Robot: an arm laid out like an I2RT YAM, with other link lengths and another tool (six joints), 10 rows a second.
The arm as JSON. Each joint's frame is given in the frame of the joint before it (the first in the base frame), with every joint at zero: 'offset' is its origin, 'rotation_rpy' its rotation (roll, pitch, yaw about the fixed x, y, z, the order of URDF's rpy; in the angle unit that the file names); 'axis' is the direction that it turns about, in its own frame. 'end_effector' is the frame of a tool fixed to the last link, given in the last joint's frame.
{
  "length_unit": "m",
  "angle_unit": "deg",
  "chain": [
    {
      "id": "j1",
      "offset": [
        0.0,
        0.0,
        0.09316
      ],
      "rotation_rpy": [
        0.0,
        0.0,
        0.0
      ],
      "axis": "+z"
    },
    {
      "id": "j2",
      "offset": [
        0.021,
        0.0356,
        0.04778
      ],
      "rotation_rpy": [
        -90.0,
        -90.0,
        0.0
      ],
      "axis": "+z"
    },
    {
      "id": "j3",
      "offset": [
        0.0,
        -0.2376,
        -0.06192
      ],
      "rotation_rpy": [
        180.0,
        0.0,
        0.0
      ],
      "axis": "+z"
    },
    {
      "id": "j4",
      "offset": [
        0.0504,
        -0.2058,
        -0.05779
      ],
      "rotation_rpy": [
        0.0,
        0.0,
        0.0
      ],
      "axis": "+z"
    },
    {
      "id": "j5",
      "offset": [
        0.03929,
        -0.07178,
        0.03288
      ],
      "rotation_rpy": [
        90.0,
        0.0,
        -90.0
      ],
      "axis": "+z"
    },
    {
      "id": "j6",
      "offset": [
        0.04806,
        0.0,
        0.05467
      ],
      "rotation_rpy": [
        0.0,
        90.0,
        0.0
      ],
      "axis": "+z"
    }
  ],
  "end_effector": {
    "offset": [
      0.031,
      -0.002,
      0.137
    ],
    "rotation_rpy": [
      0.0,
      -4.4,
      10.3
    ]
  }
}
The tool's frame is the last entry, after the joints.
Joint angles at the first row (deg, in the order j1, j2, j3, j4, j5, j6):
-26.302 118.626 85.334 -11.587 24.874 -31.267
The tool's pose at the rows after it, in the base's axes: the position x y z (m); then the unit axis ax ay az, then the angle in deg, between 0 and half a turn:
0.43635 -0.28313 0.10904 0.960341 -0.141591 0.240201 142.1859
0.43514 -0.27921 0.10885 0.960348 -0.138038 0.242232 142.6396
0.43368 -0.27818 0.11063 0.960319 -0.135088 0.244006 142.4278
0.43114 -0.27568 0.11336 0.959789 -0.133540 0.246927 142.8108
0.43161 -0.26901 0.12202 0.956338 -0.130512 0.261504 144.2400
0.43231 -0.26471 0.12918 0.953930 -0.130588 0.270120 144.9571
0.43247 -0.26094 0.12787 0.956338 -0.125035 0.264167 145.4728
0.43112 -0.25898 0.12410 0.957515 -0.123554 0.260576 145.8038
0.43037 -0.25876 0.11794 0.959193 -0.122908 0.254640 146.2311
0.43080 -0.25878 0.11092 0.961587 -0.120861 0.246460 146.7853
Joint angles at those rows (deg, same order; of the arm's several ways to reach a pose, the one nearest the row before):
-26.106 118.849 85.454 -11.909 24.593 -31.266
-25.948 118.066 84.288 -11.531 24.083 -31.289
-25.946 117.362 83.438 -11.038 24.051 -31.717
-26.010 116.191 82.392 -11.002 23.500 -31.740
-25.938 114.169 81.341 -11.112 21.648 -31.302
-25.709 112.930 81.162 -11.662 20.887 -30.768
-25.403 112.957 81.704 -13.063 20.649 -30.847
-25.313 112.957 81.151 -13.055 20.509 -30.761
-25.400 113.584 81.081 -13.163 20.292 -30.674
-25.488 114.676 81.727 -13.800 19.996 -30.674

